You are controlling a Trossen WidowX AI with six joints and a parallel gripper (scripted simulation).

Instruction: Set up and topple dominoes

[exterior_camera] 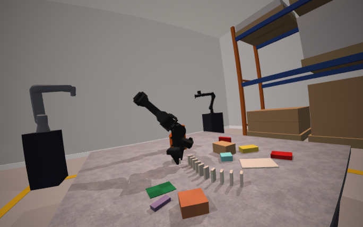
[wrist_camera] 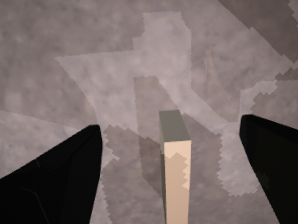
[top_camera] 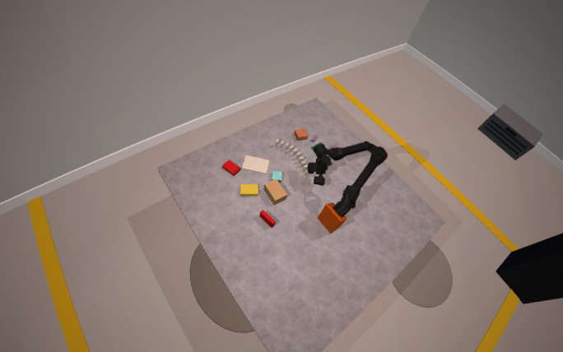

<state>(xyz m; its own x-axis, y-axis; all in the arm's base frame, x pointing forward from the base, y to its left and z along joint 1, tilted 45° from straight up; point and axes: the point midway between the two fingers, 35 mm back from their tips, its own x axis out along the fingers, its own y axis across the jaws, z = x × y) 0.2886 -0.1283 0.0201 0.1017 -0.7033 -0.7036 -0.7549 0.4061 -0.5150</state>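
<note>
The green tile lies 19 cm ahead of my gripper tip and 16 cm to the right of it. The rest, counted from my gripper tip: purple block (28 cm ahead, 18 cm to the right); then teal block (12 cm ahead, 22 cm to the left, 1 cm above); then tan box (3 cm ahead, 29 cm to the left, 2 cm above).
</note>
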